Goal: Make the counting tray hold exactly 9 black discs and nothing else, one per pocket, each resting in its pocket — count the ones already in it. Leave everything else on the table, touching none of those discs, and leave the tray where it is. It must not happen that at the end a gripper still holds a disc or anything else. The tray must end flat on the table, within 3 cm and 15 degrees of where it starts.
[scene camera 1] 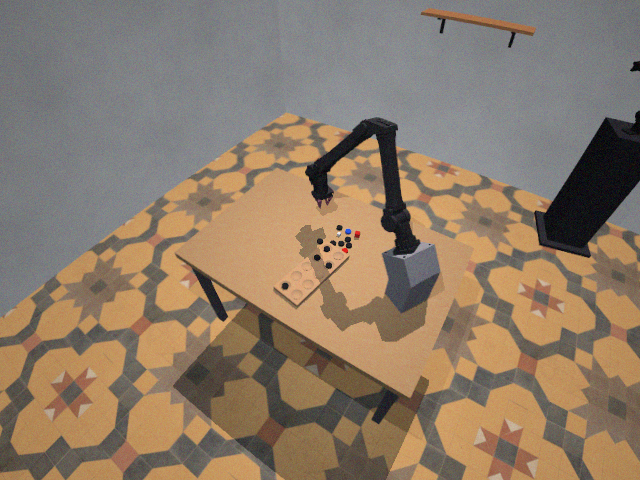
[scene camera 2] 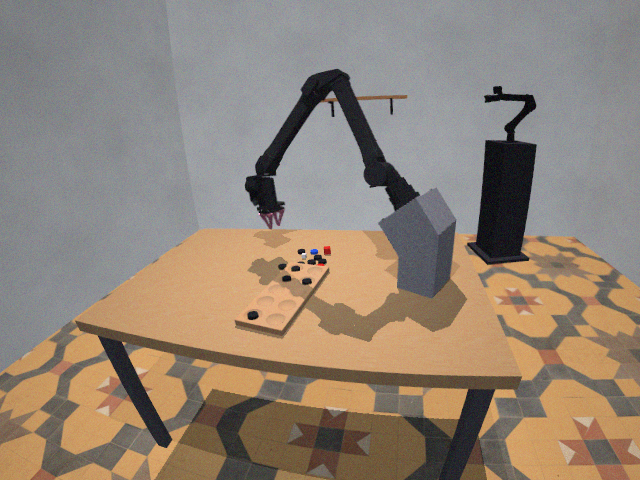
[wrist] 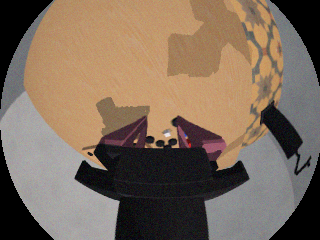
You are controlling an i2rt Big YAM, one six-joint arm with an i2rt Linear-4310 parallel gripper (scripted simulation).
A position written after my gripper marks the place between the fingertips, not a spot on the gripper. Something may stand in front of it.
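Wooden counting tray [scene camera 2: 280, 310], visible also at [scene camera 1: 306, 277]. My gripper [wrist: 162, 119], visible.
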